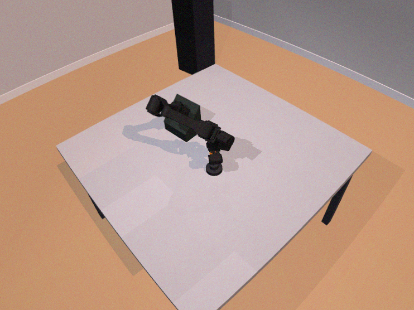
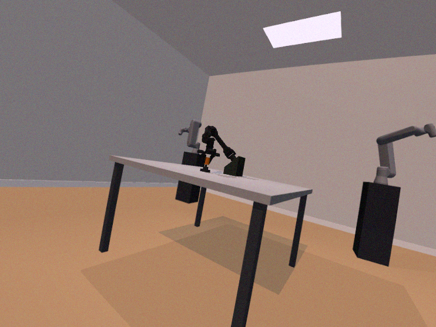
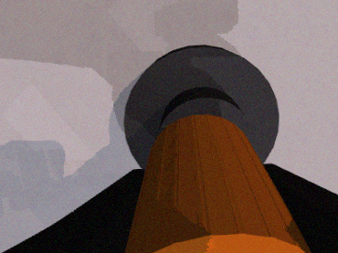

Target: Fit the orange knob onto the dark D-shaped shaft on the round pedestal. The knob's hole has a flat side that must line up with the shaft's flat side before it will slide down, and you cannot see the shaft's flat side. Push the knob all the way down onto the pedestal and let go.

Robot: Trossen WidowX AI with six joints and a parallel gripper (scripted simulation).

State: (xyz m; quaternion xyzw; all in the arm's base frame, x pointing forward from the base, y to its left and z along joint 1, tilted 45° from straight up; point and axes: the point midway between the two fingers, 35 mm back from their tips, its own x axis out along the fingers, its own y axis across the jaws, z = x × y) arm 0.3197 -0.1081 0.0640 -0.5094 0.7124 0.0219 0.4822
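My gripper tip is now 20 mm below the orange knob. From my gripper tip the other things lie so: round dark pedestal: 40 mm below.
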